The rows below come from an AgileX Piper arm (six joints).
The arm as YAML. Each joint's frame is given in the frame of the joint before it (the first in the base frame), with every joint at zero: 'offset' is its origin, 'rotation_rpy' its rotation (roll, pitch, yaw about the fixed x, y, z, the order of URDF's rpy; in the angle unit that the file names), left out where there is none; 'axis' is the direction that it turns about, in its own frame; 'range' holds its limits. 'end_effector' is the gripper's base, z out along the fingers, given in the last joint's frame.
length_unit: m
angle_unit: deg
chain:
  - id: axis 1
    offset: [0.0, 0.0, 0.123]
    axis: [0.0, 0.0, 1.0]
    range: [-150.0, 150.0]
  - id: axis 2
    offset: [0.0, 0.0, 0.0]
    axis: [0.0, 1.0, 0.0]
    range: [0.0, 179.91]
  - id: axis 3
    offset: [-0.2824, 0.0, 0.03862]
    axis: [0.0, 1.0, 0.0]
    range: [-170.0, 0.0]
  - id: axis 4
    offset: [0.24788, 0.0, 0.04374]
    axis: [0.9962, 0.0, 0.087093]
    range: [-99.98, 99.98]
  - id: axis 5
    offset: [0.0, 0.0, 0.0]
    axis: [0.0, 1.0, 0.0]
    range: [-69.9, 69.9]
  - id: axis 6
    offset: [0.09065, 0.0, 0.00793]
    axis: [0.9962, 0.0, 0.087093]
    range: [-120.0, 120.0]
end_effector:
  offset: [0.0, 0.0, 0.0]
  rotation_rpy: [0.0, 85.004, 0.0]
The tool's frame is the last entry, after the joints.
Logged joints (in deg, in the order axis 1, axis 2, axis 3, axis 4, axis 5, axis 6), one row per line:
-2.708 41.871 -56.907 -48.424 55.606 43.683
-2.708 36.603 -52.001 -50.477 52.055 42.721
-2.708 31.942 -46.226 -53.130 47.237 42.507
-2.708 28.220 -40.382 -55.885 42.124 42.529
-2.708 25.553 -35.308 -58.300 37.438 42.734
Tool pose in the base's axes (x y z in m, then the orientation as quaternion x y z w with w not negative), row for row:
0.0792 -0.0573 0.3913 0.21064 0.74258 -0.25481 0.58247
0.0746 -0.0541 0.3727 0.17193 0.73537 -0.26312 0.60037
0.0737 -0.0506 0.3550 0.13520 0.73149 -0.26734 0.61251
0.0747 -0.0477 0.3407 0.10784 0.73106 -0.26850 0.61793
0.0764 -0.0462 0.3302 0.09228 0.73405 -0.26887 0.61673
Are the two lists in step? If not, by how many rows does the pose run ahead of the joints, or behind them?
The pose runs 2 rows ahead of the joints: the pose in row i belongs to the joints in row i + 2.
